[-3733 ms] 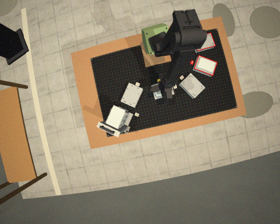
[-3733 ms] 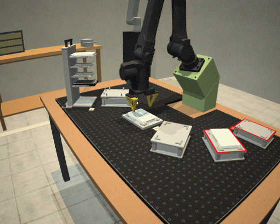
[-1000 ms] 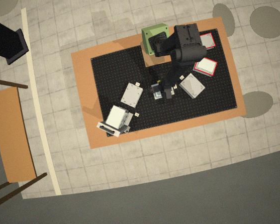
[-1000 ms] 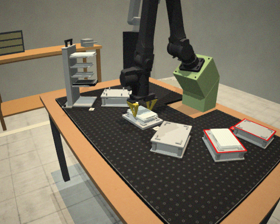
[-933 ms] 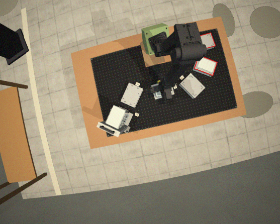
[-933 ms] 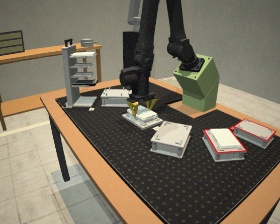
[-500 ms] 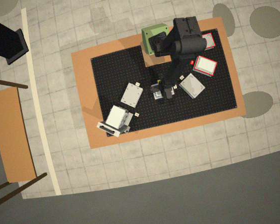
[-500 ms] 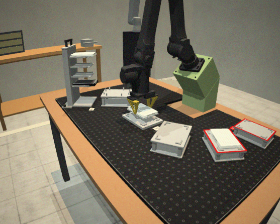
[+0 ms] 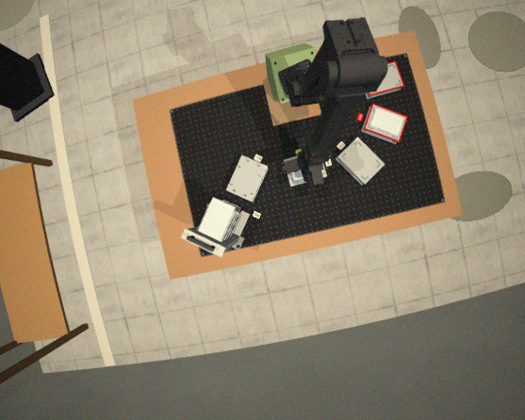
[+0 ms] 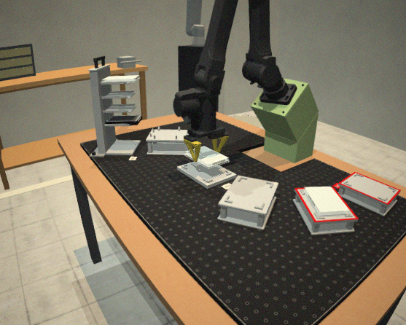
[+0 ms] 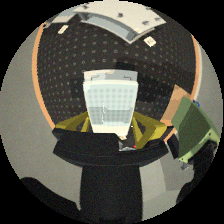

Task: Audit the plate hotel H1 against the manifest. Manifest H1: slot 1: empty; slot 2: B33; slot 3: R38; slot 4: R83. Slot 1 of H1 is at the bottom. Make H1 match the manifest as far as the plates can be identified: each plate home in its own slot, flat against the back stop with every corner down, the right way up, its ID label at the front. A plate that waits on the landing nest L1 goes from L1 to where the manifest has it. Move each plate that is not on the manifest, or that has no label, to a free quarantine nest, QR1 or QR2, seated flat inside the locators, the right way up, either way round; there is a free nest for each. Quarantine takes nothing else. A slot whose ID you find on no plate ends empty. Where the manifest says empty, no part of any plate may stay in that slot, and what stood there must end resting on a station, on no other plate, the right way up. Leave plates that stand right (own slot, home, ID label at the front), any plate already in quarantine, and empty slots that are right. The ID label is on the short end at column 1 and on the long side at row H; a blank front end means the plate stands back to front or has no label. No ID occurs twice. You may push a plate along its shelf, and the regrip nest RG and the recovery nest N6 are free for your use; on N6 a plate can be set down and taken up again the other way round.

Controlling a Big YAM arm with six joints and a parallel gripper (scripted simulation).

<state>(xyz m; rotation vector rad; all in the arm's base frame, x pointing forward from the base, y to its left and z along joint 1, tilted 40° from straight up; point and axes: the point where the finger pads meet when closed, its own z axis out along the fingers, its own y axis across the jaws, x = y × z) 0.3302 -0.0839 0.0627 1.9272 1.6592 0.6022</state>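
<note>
Right now my hand is 6 cm above the flat nest. Round my hand: dark plate (38 cm to the right, 5 cm above, 4 cm ahead); then plate hotel H1 (44 cm to the right, 10 cm above, 9 cm ahead); then N6 tag (10 cm to the left, 6 cm below, 2 cm ahead).
</note>
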